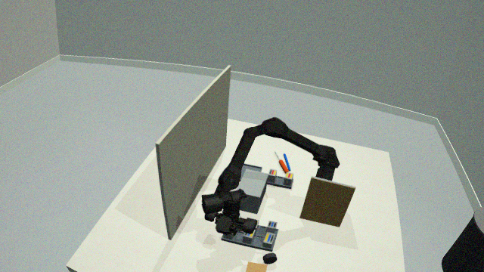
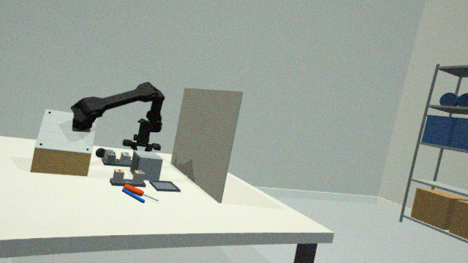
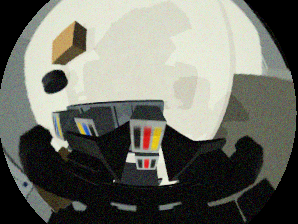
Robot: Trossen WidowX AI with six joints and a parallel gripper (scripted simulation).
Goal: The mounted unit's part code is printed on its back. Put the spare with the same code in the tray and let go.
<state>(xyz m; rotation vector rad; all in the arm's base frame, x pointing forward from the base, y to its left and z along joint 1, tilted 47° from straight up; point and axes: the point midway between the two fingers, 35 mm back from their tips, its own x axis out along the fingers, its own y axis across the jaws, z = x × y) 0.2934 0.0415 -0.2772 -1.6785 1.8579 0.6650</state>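
Now: the dark flat tray 30 mm ahead of my gripper tip, 410 mm to the right of it and 10 mm below it. The rest, counted from my gripper tip: grey spare 20 mm above; tan block 140 mm behind, 140 mm to the left; black puck 180 mm behind, 80 mm to the left, 10 mm above.
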